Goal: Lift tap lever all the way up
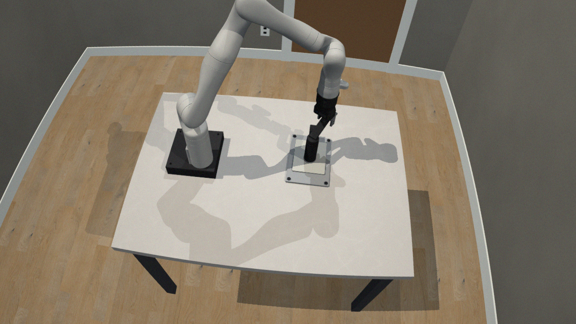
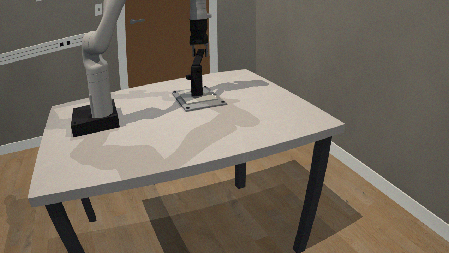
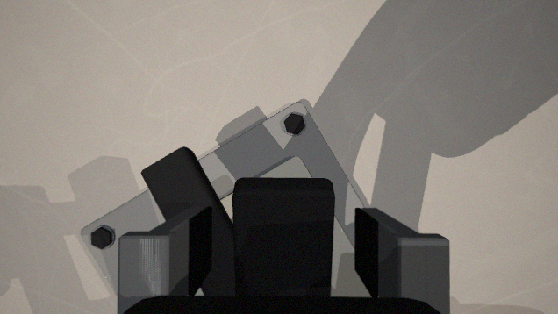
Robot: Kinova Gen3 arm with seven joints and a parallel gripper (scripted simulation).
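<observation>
Right now the black lever is 20 mm behind my hand, 30 mm to the right of it and 10 mm below it. From my hand the other things lie so: baseplate (40 mm behind, 70 mm to the right, 180 mm below).
</observation>
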